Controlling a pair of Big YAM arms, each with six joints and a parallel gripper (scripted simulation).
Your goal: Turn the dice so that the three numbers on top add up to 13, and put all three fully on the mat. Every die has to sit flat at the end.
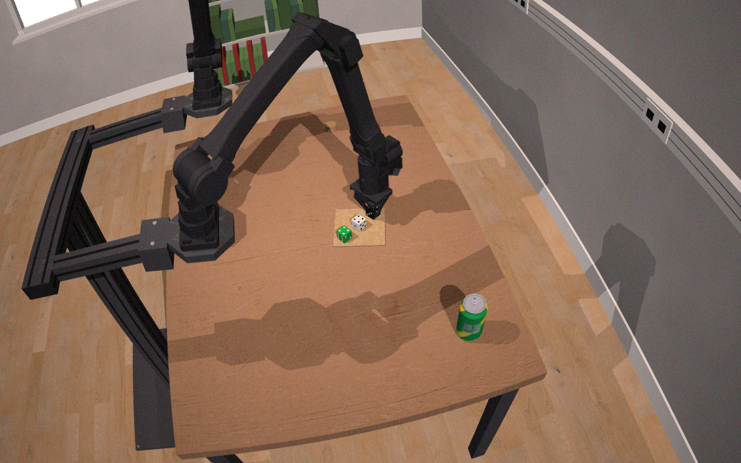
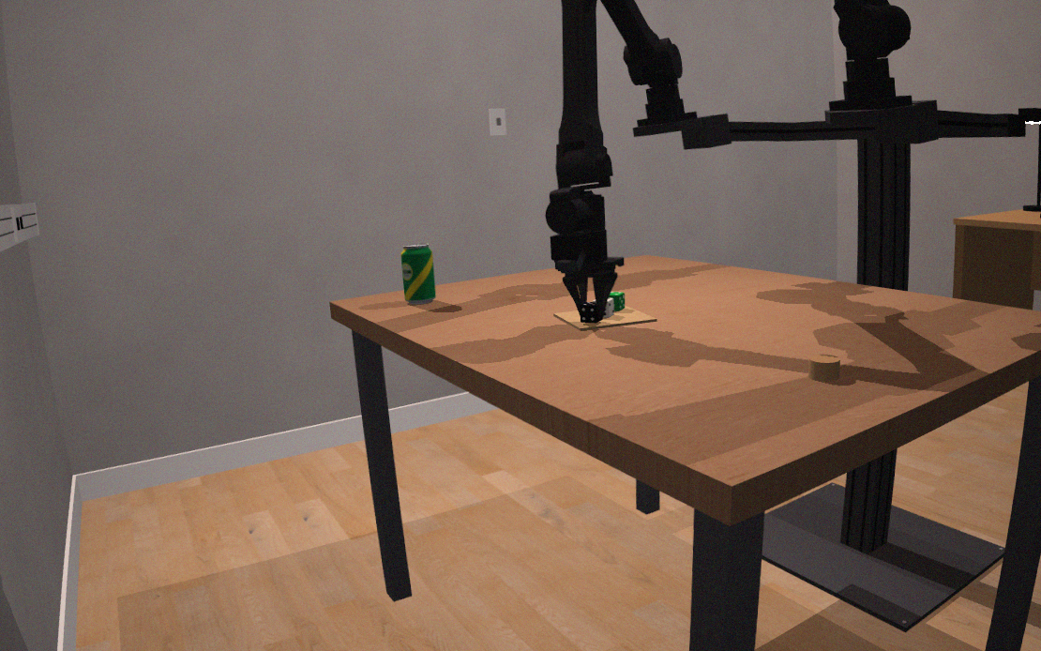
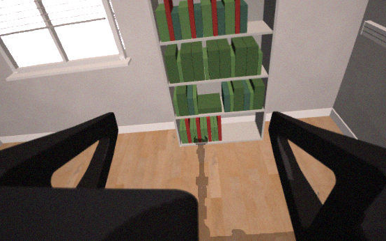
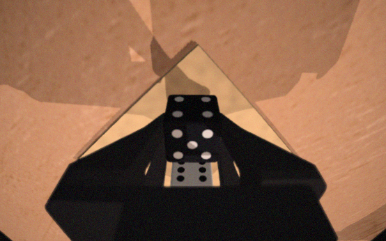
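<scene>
The mat lies 40 mm behind my right hand, 30 mm to the right of it and 20 mm below it. Round my right hand: green die (90 mm behind, 60 mm to the right); then small wooden cylinder (460 mm to the left, 40 mm behind, 10 mm below).
</scene>
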